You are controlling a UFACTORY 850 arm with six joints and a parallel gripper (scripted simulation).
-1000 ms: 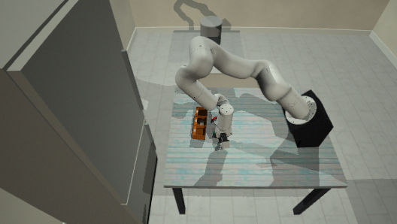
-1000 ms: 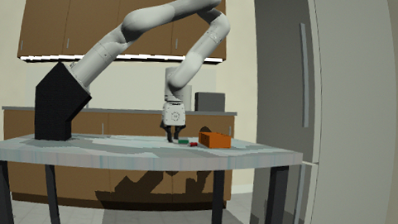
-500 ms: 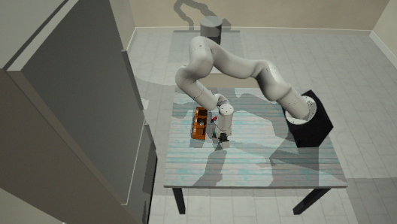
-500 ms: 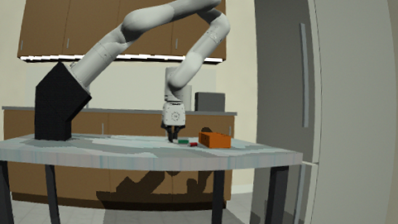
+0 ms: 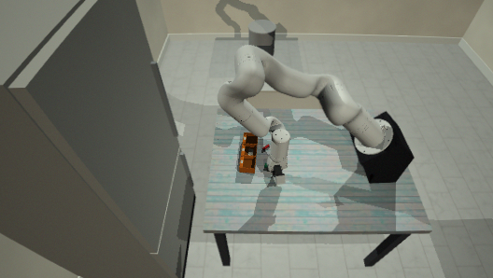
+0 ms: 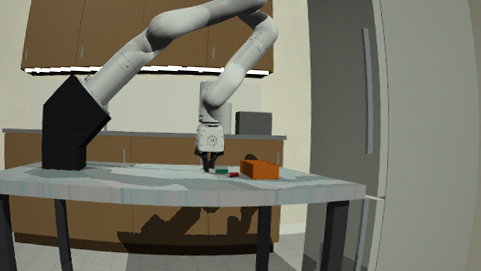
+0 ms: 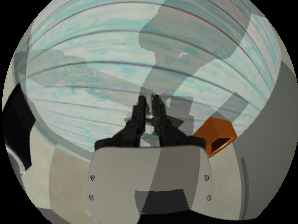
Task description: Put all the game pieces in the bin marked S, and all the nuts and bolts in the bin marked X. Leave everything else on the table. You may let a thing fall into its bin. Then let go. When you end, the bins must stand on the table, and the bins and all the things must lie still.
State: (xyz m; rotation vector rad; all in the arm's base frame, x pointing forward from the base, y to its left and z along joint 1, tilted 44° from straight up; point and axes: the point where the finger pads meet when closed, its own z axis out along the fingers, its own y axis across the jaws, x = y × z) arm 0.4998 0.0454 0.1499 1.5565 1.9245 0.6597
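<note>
The green piece lies 5 cm to the right of my hand, 2 cm below it and 2 cm ahead of it. The rest, counted from my hand: bolt (2 cm below, 1 cm to the right); then orange bin (15 cm ahead, 14 cm to the right); then red piece (19 cm to the right, 5 cm ahead, 1 cm below).
</note>
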